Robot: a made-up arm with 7 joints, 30 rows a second.
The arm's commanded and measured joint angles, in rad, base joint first. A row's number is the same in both.
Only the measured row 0 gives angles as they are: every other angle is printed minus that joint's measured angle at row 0.
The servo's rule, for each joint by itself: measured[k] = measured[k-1] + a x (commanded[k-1-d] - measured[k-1]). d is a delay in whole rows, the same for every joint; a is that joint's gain. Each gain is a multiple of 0.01, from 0.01 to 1. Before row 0 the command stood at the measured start. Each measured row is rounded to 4 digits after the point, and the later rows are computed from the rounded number. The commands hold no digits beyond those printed.
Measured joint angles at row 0:
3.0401 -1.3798 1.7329 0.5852 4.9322 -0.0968 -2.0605
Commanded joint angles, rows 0 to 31:
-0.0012 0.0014 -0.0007 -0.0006 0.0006 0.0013 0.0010
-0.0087 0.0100 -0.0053 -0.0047 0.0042 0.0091 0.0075
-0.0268 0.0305 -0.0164 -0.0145 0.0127 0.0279 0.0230
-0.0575 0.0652 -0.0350 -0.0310 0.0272 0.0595 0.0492
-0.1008 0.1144 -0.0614 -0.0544 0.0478 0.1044 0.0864
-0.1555 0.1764 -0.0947 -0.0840 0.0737 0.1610 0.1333
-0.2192 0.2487 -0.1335 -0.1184 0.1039 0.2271 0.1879
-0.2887 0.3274 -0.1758 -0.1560 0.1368 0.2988 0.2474
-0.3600 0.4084 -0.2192 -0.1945 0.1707 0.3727 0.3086
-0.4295 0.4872 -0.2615 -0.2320 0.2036 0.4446 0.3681
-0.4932 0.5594 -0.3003 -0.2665 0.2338 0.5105 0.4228
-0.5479 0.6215 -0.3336 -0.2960 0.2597 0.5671 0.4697
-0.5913 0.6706 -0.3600 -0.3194 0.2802 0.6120 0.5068
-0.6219 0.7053 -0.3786 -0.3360 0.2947 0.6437 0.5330
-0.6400 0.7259 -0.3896 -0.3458 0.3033 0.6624 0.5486
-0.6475 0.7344 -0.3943 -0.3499 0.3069 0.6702 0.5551
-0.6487 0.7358 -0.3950 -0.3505 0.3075 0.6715 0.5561
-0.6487 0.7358 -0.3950 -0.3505 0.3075 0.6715 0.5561
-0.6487 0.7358 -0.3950 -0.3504 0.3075 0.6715 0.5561
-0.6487 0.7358 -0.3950 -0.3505 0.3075 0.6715 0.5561
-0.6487 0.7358 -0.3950 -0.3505 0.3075 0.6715 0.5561
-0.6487 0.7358 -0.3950 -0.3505 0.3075 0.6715 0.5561
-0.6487 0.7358 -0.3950 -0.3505 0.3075 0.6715 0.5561
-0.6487 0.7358 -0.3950 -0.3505 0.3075 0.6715 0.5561
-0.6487 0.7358 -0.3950 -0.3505 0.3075 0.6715 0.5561
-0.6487 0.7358 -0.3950 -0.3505 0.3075 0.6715 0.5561
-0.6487 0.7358 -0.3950 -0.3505 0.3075 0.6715 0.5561
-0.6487 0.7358 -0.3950 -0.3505 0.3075 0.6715 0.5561
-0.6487 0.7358 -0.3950 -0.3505 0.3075 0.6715 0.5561
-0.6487 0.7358 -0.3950 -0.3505 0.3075 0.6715 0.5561
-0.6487 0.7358 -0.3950 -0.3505 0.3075 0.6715 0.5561
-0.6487 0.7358 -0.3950 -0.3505 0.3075 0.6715 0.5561
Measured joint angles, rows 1 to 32:
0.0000 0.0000 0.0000 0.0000 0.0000 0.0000 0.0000
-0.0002 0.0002 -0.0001 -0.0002 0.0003 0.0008 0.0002
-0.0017 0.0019 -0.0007 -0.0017 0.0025 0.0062 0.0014
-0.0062 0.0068 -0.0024 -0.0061 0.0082 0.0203 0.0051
-0.0154 0.0167 -0.0060 -0.0146 0.0188 0.0458 0.0126
-0.0308 0.0333 -0.0121 -0.0281 0.0350 0.0839 0.0251
-0.0532 0.0576 -0.0212 -0.0471 0.0567 0.1340 0.0435
-0.0831 0.0901 -0.0336 -0.0713 0.0831 0.1945 0.0680
-0.1201 0.1304 -0.0492 -0.1001 0.1132 0.2623 0.0985
-0.1633 0.1777 -0.0679 -0.1322 0.1454 0.3341 0.1342
-0.2112 0.2303 -0.0892 -0.1661 0.1780 0.4059 0.1740
-0.2620 0.2862 -0.1124 -0.2002 0.2092 0.4739 0.2163
-0.3135 0.3432 -0.1367 -0.2328 0.2375 0.5345 0.2594
-0.3635 0.3989 -0.1613 -0.2622 0.2614 0.5849 0.3015
-0.4100 0.4510 -0.1852 -0.2873 0.2800 0.6231 0.3409
-0.4514 0.4977 -0.2077 -0.3072 0.2930 0.6486 0.3762
-0.4867 0.5379 -0.2282 -0.3217 0.3008 0.6626 0.4066
-0.5159 0.5715 -0.2465 -0.3315 0.3046 0.6684 0.4320
-0.5398 0.5994 -0.2628 -0.3380 0.3062 0.6704 0.4531
-0.5594 0.6226 -0.2773 -0.3422 0.3069 0.6711 0.4706
-0.5755 0.6418 -0.2902 -0.3450 0.3072 0.6714 0.4851
-0.5887 0.6578 -0.3017 -0.3469 0.3074 0.6715 0.4972
-0.5995 0.6711 -0.3120 -0.3481 0.3075 0.6715 0.5072
-0.6084 0.6821 -0.3211 -0.3489 0.3075 0.6715 0.5155
-0.6157 0.6912 -0.3292 -0.3494 0.3075 0.6715 0.5224
-0.6216 0.6988 -0.3364 -0.3498 0.3075 0.6715 0.5281
-0.6265 0.7051 -0.3428 -0.3500 0.3075 0.6715 0.5329
-0.6305 0.7103 -0.3485 -0.3502 0.3075 0.6715 0.5368
-0.6338 0.7146 -0.3536 -0.3503 0.3075 0.6715 0.5401
-0.6365 0.7182 -0.3582 -0.3504 0.3075 0.6715 0.5428
-0.6387 0.7212 -0.3622 -0.3504 0.3075 0.6715 0.5451
-0.6405 0.7237 -0.3658 -0.3504 0.3075 0.6715 0.5470
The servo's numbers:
d 1
a 0.18 0.17 0.11 0.34 0.56 0.65 0.17

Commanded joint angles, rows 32 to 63:
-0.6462 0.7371 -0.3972 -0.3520 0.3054 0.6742 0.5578
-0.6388 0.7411 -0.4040 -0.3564 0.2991 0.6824 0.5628
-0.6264 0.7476 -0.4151 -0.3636 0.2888 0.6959 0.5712
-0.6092 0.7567 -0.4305 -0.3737 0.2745 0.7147 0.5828
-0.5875 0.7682 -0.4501 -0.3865 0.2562 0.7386 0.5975
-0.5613 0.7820 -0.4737 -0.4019 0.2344 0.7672 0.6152
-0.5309 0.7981 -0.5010 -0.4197 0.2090 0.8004 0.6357
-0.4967 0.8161 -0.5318 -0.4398 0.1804 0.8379 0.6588
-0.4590 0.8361 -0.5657 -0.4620 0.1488 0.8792 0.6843
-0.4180 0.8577 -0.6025 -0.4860 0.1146 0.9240 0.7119
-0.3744 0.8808 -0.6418 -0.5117 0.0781 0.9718 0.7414
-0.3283 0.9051 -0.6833 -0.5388 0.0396 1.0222 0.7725
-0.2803 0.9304 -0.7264 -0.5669 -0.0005 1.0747 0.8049
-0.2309 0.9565 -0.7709 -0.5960 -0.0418 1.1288 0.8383
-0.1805 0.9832 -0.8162 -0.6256 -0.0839 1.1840 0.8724
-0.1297 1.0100 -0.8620 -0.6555 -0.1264 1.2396 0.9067
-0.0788 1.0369 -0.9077 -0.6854 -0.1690 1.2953 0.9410
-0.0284 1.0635 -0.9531 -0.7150 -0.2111 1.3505 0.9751
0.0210 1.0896 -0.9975 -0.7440 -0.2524 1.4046 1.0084
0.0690 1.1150 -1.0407 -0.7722 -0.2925 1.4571 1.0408
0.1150 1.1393 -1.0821 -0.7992 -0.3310 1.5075 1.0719
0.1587 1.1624 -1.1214 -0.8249 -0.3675 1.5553 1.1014
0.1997 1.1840 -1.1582 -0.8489 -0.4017 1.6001 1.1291
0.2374 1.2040 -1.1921 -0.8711 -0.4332 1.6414 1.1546
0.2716 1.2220 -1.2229 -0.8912 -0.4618 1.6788 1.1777
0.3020 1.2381 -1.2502 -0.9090 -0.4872 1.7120 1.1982
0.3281 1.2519 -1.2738 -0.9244 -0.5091 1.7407 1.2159
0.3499 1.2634 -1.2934 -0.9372 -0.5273 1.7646 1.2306
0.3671 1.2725 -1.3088 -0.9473 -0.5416 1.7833 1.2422
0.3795 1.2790 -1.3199 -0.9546 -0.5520 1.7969 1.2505
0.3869 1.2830 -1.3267 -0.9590 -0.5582 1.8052 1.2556
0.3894 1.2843 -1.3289 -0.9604 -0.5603 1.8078 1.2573
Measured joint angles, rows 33 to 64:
-0.6420 0.7258 -0.3690 -0.3504 0.3075 0.6715 0.5485
-0.6428 0.7277 -0.3721 -0.3509 0.3063 0.6733 0.5501
-0.6421 0.7300 -0.3756 -0.3528 0.3023 0.6792 0.5523
-0.6393 0.7330 -0.3799 -0.3565 0.2947 0.6901 0.5555
-0.6339 0.7370 -0.3855 -0.3623 0.2834 0.7061 0.5601
-0.6255 0.7423 -0.3926 -0.3705 0.2682 0.7272 0.5665
-0.6139 0.7490 -0.4015 -0.3812 0.2493 0.7532 0.5748
-0.5990 0.7573 -0.4124 -0.3943 0.2267 0.7839 0.5852
-0.5806 0.7673 -0.4255 -0.4098 0.2008 0.8190 0.5977
-0.5587 0.7790 -0.4409 -0.4275 0.1717 0.8581 0.6124
-0.5334 0.7924 -0.4587 -0.4474 0.1397 0.9009 0.6293
-0.5048 0.8074 -0.4788 -0.4693 0.1052 0.9470 0.6484
-0.4730 0.8240 -0.5013 -0.4929 0.0685 0.9959 0.6695
-0.4383 0.8421 -0.5261 -0.5181 0.0299 1.0471 0.6925
-0.4010 0.8615 -0.5530 -0.5446 -0.0103 1.1002 0.7173
-0.3613 0.8822 -0.5820 -0.5721 -0.0515 1.1547 0.7437
-0.3196 0.9039 -0.6128 -0.6005 -0.0934 1.2099 0.7714
-0.2763 0.9265 -0.6452 -0.6294 -0.1357 1.2654 0.8002
-0.2317 0.9498 -0.6791 -0.6585 -0.1779 1.3207 0.8299
-0.1862 0.9736 -0.7141 -0.6876 -0.2196 1.3752 0.8602
-0.1403 0.9976 -0.7500 -0.7164 -0.2604 1.4284 0.8909
-0.0943 1.0217 -0.7865 -0.7446 -0.2999 1.4798 0.9217
-0.0488 1.0456 -0.8233 -0.7719 -0.3378 1.5289 0.9522
-0.0041 1.0691 -0.8601 -0.7981 -0.3736 1.5752 0.9823
0.0394 1.0920 -0.8966 -0.8229 -0.4070 1.6182 1.0116
0.0812 1.1141 -0.9325 -0.8461 -0.4377 1.6576 1.0398
0.1209 1.1352 -0.9674 -0.8675 -0.4654 1.6930 1.0667
0.1582 1.1550 -1.0011 -0.8868 -0.4899 1.7240 1.0921
0.1927 1.1734 -1.0333 -0.9039 -0.5108 1.7504 1.1156
0.2241 1.1902 -1.0636 -0.9187 -0.5280 1.7718 1.1371
0.2521 1.2053 -1.0918 -0.9309 -0.5414 1.7881 1.1564
0.2764 1.2185 -1.1176 -0.9405 -0.5508 1.7992 1.1733

